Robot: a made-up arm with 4 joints.
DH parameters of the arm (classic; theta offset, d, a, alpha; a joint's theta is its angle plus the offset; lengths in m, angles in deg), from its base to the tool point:
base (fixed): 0 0.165 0 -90
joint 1: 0 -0.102 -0.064 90
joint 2: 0 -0.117 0.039 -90
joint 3: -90 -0.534 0.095 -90
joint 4: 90 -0.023 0.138 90
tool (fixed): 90 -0.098 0 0
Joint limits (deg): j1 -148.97..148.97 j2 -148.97..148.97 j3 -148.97..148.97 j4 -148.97..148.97
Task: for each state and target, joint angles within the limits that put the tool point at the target. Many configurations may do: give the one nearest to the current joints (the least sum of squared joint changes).
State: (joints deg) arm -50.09 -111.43 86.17 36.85
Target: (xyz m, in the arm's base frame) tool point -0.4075 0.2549 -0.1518
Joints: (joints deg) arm -27.28 -125.61 89.37 42.94
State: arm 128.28 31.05 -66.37 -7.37
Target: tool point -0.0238 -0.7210 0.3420
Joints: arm 145.85 -8.80 -66.25 26.37
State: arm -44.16 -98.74 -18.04 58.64
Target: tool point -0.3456 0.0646 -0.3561
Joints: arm -38.42 -111.34 -16.66 47.55
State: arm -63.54 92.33 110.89 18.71
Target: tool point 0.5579 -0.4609 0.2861
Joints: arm -27.33 50.32 128.08 -30.49
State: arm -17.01 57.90 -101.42 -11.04
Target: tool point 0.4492 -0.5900 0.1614
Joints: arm -18.42 44.02 -100.56 -13.23
